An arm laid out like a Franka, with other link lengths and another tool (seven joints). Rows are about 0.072 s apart.
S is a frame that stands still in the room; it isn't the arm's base.
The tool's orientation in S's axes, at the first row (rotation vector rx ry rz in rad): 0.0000, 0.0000, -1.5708
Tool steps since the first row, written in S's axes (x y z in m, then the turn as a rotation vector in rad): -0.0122, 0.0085, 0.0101, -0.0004, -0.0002, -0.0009; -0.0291, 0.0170, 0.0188, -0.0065, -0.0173, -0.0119; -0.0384, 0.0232, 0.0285, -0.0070, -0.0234, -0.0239; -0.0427, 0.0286, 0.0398, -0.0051, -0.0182, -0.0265; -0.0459, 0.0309, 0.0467, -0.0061, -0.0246, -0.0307; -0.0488, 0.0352, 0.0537, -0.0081, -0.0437, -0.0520; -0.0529, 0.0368, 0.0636, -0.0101, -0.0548, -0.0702
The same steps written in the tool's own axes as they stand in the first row. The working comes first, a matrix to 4 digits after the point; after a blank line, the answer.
The tool's axes in the first row as the columns of a matrix, in S's axes (used below as rounded here):
0.0000, 1.0000, 0.0000
-1.0000, 0.0000, 0.0000
0.0000, 0.0000, 1.0000

-0.0085, -0.0122, 0.0101, 0.0002, -0.0004, -0.0009; -0.0170, -0.0291, 0.0188, 0.0173, -0.0065, -0.0119; -0.0232, -0.0384, 0.0285, 0.0234, -0.0070, -0.0239; -0.0286, -0.0427, 0.0398, 0.0182, -0.0051, -0.0265; -0.0309, -0.0459, 0.0467, 0.0246, -0.0061, -0.0307; -0.0352, -0.0488, 0.0537, 0.0437, -0.0081, -0.0520; -0.0368, -0.0529, 0.0636, 0.0548, -0.0101, -0.0702
